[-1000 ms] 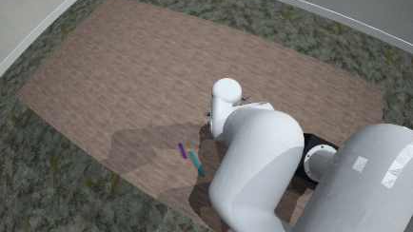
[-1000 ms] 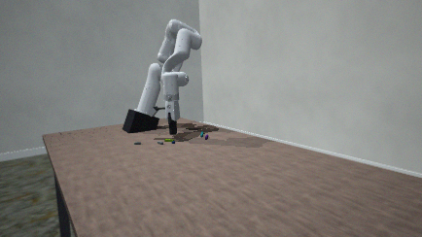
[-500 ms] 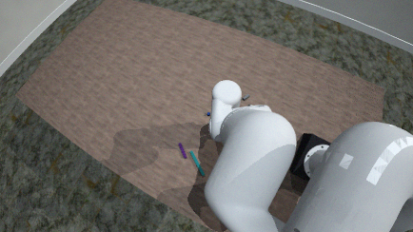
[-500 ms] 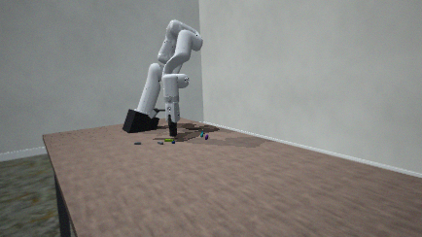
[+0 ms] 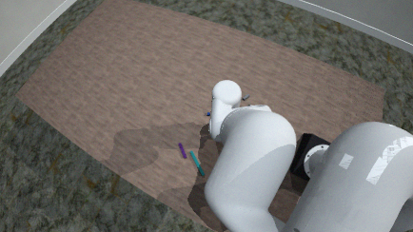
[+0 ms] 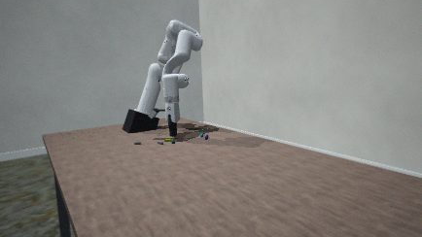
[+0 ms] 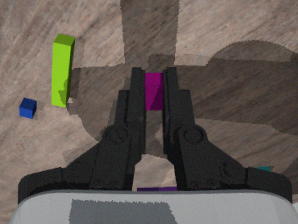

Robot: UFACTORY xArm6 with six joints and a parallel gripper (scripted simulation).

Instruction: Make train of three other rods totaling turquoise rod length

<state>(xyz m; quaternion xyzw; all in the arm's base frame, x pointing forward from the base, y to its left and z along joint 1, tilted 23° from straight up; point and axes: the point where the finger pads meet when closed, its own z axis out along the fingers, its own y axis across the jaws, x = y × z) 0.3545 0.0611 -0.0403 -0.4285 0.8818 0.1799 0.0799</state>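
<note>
Now: hand 2 cm above the magenta rod. Also, from my hand: blue rod (9 cm ahead, 4 cm to the right, 3 cm below); then turquoise rod (15 cm to the left, 3 cm below, 2 cm ahead); then lime rod (4 cm to the right, 4 cm ahead, 3 cm below).
</note>
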